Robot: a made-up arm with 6 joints. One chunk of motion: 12 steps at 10 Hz.
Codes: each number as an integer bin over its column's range. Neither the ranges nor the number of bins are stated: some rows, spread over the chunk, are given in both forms.
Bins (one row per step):
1: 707 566 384 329 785 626
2: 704 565 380 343 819 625
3: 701 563 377 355 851 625
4: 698 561 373 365 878 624
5: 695 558 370 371 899 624
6: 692 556 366 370 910 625
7: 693 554 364 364 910 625
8: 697 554 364 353 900 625
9: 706 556 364 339 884 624
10: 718 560 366 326 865 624
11: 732 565 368 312 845 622
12: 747 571 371 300 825 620
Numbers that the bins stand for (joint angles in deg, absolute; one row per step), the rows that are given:
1: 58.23 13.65 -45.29 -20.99 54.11 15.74
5: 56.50 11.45 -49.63 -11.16 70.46 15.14
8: 56.79 10.36 -51.49 -15.37 70.60 15.44
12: 63.99 15.02 -49.32 -27.78 59.85 13.95
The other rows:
2: 57.80 13.37 -46.53 -17.71 58.99 15.44
3: 57.37 12.82 -47.46 -14.91 63.58 15.44
4: 56.94 12.28 -48.70 -12.56 67.45 15.14
6: 56.07 10.91 -50.87 -11.39 72.04 15.44
7: 56.22 10.36 -51.49 -12.80 72.04 15.44
9: 58.09 10.91 -51.49 -18.65 68.31 15.14
10: 59.82 12.00 -50.87 -21.69 65.59 15.14
11: 61.83 13.37 -50.25 -24.97 62.72 14.55

